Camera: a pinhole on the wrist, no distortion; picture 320 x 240 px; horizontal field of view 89.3 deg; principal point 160.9 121.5 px. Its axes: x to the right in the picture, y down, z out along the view. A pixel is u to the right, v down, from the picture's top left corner.
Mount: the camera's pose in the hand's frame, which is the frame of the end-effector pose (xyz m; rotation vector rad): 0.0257 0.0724 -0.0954 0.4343 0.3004 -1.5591
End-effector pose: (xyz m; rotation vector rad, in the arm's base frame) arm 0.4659 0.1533 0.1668 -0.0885 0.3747 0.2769
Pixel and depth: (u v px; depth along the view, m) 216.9 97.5 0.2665
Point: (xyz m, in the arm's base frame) 0.5031 0.0347 0.2749
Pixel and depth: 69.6 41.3 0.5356
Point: 0.3529 0.2569 0.7296
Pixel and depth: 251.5 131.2 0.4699
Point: 0.6552 -0.1742 0.3661
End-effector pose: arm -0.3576 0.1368 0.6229 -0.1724 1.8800 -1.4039
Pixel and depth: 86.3 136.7 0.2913
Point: -0.2122 -0.0267 0.5350
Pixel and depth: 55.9 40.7 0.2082
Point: -0.1660 0.1182 0.5666
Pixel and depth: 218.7 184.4 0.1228
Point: -0.4102 0.0967 0.6128
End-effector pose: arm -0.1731 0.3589 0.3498 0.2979 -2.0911 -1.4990
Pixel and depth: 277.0 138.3 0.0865
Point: -0.1735 0.3013 0.3480
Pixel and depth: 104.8 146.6 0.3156
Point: -0.3388 0.5377 0.3332
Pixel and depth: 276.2 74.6 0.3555
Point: -0.1785 0.3798 0.0086
